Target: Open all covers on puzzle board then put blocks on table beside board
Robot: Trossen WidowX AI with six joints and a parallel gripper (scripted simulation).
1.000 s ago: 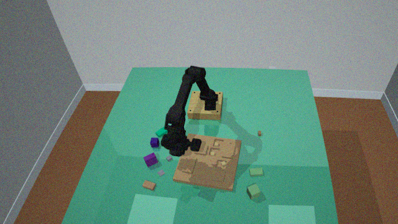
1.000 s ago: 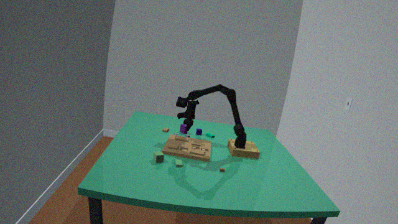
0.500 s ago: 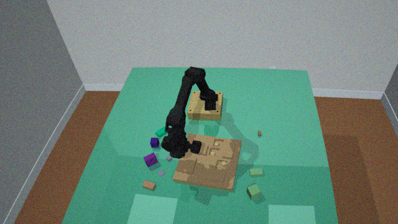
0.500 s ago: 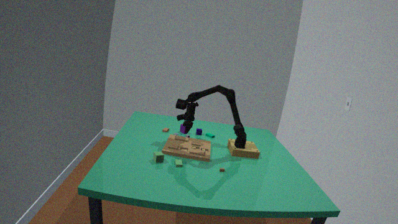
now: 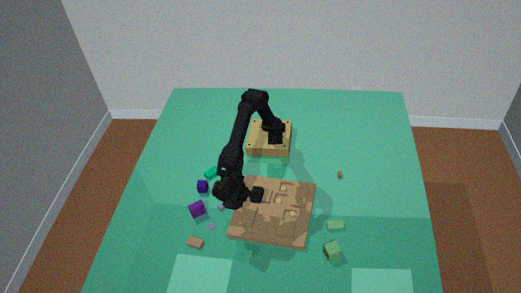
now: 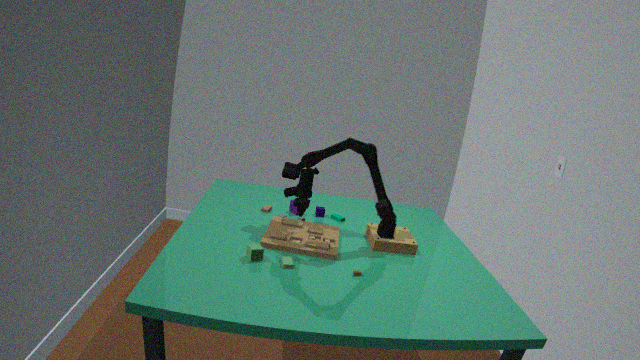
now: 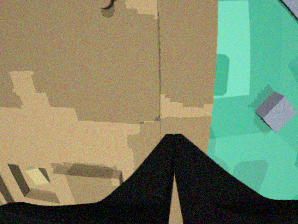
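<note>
Now: the tan puzzle board 1 cm ahead of my gripper tip, 13 cm to the left of it and 3 cm below it. From my gripper tip the other things lie so: teal block 20 cm behind, 15 cm to the right, 4 cm below; orange block 14 cm ahead, 17 cm to the right, 4 cm below; purple cube 12 cm behind, 17 cm to the right, 3 cm below.
</note>
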